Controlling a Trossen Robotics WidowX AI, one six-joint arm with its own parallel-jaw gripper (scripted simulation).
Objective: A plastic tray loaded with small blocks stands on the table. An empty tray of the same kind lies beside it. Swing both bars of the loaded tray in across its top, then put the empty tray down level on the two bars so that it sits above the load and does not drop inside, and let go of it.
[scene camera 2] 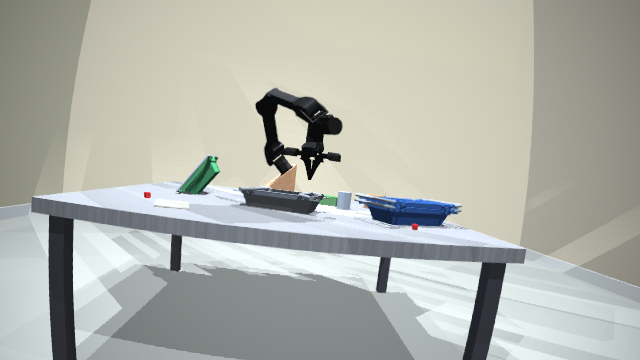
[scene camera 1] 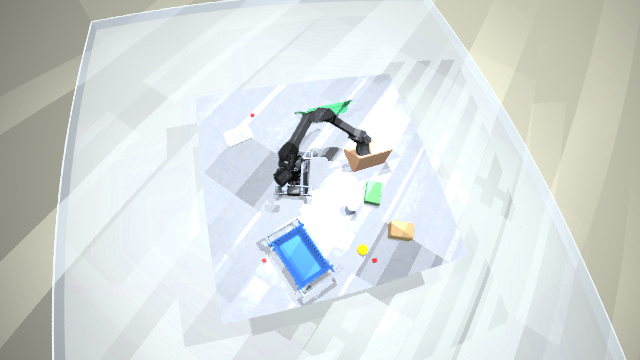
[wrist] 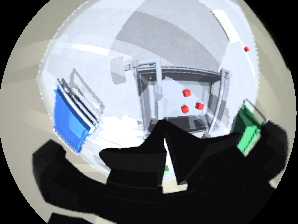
Labels:
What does my gripper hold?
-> Nothing.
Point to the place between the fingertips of my gripper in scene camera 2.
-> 309, 180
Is my gripper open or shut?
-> Shut.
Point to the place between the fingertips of my gripper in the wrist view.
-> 161, 122

